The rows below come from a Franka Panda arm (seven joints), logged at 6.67 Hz.
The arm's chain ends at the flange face. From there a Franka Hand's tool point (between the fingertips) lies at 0.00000 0.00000 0.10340 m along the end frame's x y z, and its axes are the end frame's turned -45 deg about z.
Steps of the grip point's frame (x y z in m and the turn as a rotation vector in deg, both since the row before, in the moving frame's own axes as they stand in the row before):
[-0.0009 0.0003 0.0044 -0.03 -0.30 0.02]
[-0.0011 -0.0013 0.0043 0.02 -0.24 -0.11]
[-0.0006 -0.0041 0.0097 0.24 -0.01 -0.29]
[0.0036 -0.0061 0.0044 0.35 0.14 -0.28]
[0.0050 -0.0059 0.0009 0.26 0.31 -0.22]
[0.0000 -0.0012 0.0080 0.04 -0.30 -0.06]
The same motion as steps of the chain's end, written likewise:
[-0.0001 0.0004 0.0044 -0.23 -0.19 0.02]
[-0.0014 -0.0004 0.0043 -0.16 -0.18 -0.11]
[-0.0030 -0.0022 0.0097 0.16 -0.18 -0.29]
[-0.0015 -0.0062 0.0044 0.35 -0.15 -0.28]
[-0.0007 -0.0070 0.0009 0.40 0.04 -0.22]
[-0.0004 -0.0012 0.0080 -0.18 -0.24 -0.06]

